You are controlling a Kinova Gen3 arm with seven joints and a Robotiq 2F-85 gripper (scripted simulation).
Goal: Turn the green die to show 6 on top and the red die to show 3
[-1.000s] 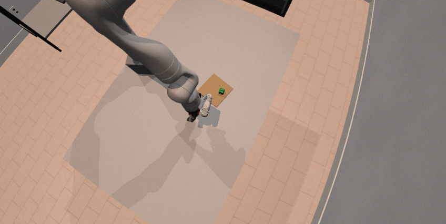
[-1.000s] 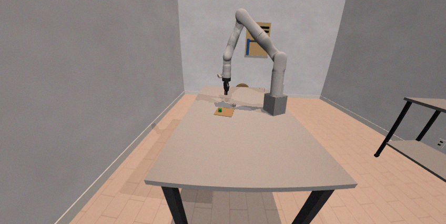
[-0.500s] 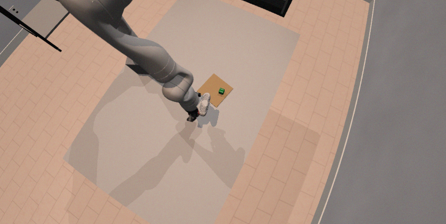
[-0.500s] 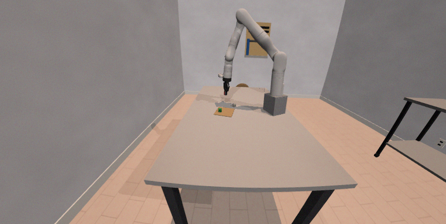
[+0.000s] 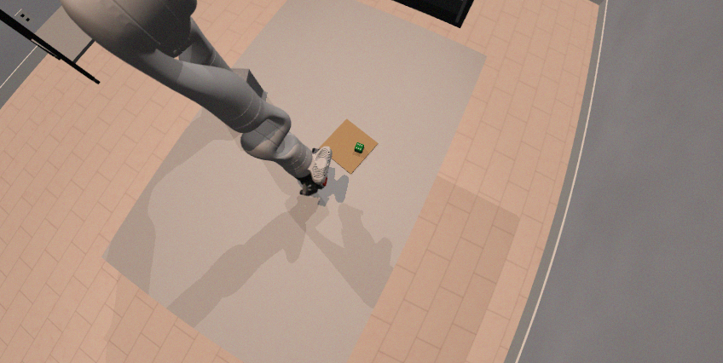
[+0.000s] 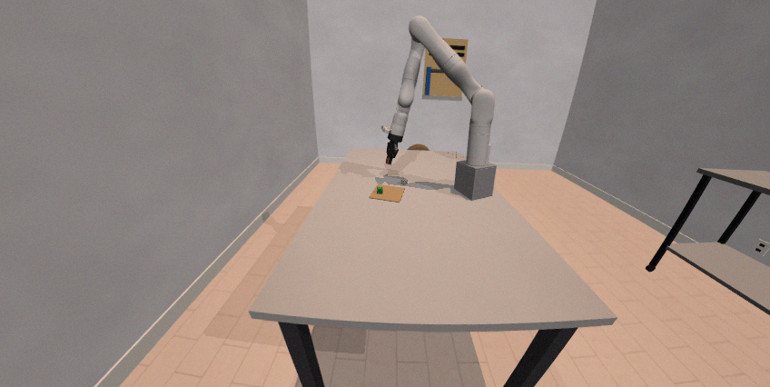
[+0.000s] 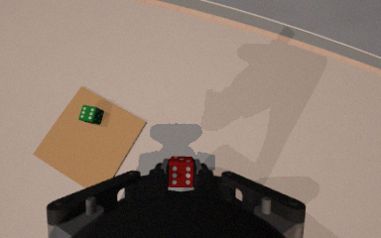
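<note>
My hand is 10 cm above the white die, 8 cm past it and 5 cm to the right of it. Also, from my hand: green die (17 cm to the left, 9 cm below, 4 cm ahead); red die (1 cm below); tan mat (16 cm to the left, 11 cm below).
</note>
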